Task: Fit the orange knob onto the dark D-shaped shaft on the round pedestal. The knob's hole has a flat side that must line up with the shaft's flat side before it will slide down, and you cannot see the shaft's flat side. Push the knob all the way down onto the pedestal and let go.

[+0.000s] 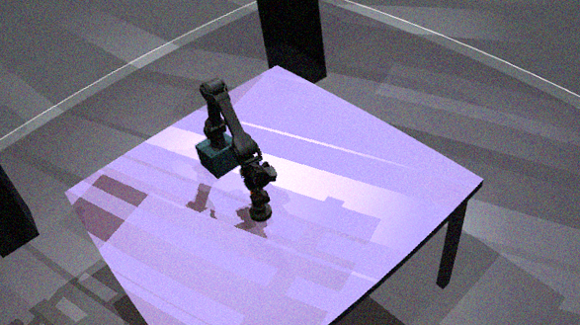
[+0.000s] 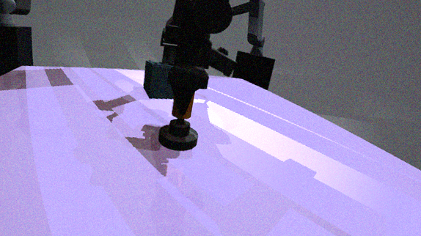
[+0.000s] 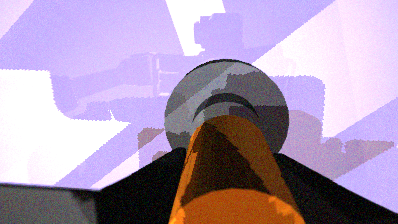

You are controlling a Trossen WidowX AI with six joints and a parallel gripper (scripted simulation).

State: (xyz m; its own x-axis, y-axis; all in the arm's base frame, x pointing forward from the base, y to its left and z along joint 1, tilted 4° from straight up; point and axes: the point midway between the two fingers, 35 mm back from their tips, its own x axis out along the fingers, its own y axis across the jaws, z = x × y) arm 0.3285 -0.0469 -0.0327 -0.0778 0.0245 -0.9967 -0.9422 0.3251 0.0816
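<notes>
Now: the orange knob 2 cm above my gripper tip. Round my gripper tip: dark round pedestal: 4 cm below.
</notes>
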